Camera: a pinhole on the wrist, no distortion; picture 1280 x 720 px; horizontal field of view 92.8 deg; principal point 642.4 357.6 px. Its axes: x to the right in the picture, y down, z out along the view. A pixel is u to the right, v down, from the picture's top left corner.
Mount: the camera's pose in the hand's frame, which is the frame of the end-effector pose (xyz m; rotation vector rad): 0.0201 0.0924 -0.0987 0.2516 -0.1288 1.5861
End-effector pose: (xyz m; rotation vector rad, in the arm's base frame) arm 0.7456 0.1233 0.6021 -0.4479 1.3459 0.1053
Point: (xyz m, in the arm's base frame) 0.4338 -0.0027 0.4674
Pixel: behind the camera
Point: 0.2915 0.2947 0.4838
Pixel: behind the camera
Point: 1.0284 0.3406 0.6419
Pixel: 799.4 449.6
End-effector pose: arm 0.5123 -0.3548 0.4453 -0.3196 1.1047 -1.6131
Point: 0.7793 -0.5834 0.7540
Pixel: 603.5 426.6
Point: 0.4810 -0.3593 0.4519
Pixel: 109.5 454.4
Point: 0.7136 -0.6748 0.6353
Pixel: 634.0 260.8
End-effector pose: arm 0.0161 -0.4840 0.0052 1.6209 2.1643 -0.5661
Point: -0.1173 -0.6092 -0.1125
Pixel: 296.1 461.7
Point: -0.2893 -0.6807 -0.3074
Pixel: 315.0 338.1
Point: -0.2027 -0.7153 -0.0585
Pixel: 121.5 630.9
